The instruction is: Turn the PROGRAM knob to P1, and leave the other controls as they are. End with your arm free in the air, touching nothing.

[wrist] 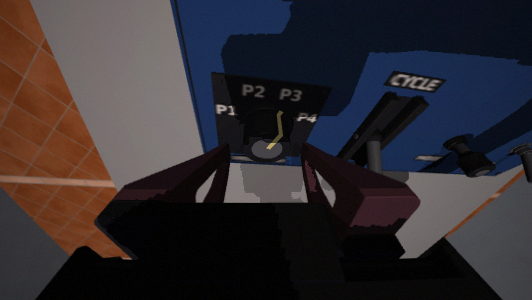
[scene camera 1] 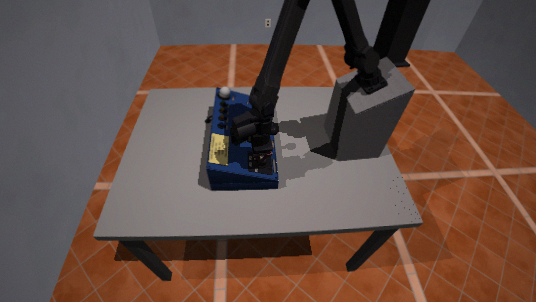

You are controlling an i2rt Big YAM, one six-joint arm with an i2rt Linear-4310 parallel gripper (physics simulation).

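Seen in the pictures: gripper, fingertip midpoint: [wrist: 265, 149] [scene camera 1: 259, 155]; arm's base at its link origin: [scene camera 1: 370, 82].
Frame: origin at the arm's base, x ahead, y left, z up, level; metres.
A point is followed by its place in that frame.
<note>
The PROGRAM knob [wrist: 267, 148] @[x 0.464, y 0.117, z -0.214 m] is round and black with a grey cap, on a dark dial plate [wrist: 320, 95] @[x 0.503, y 0.067, z -0.232 m] marked P1, P2, P3 and P4. Its yellow pointer line [wrist: 280, 125] @[x 0.483, y 0.104, z -0.220 m] points toward P3. My gripper [wrist: 265, 149] @[x 0.475, y 0.119, z -0.196 m] is open, with its fingertips on either side of the knob's cap in the wrist view; whether they touch it I cannot tell. In the scene view, my gripper [scene camera 1: 261, 156] @[x 0.475, y 0.119, z -0.196 m] is low over the near right part of the blue control box [scene camera 1: 240, 179] @[x 0.559, y 0.171, z -0.255 m], and the knob is hard to make out there.
In the wrist view, the CYCLE slide lever [wrist: 374, 155] @[x 0.438, y 0.004, z -0.222 m] stands right of the gripper, with a black knob [wrist: 472, 160] @[x 0.426, y -0.110, z -0.213 m] farther right. In the scene view, the box carries a yellow label [scene camera 1: 218, 149] @[x 0.622, y 0.058, z -0.194 m] and a white dome [scene camera 1: 225, 92] @[x 0.552, y -0.254, z -0.159 m]. A grey pedestal [scene camera 1: 367, 125] @[x 0.042, y 0.122, z -0.117 m] stands right on the table [scene camera 1: 165, 210] @[x 0.858, y 0.200, z -0.331 m].
</note>
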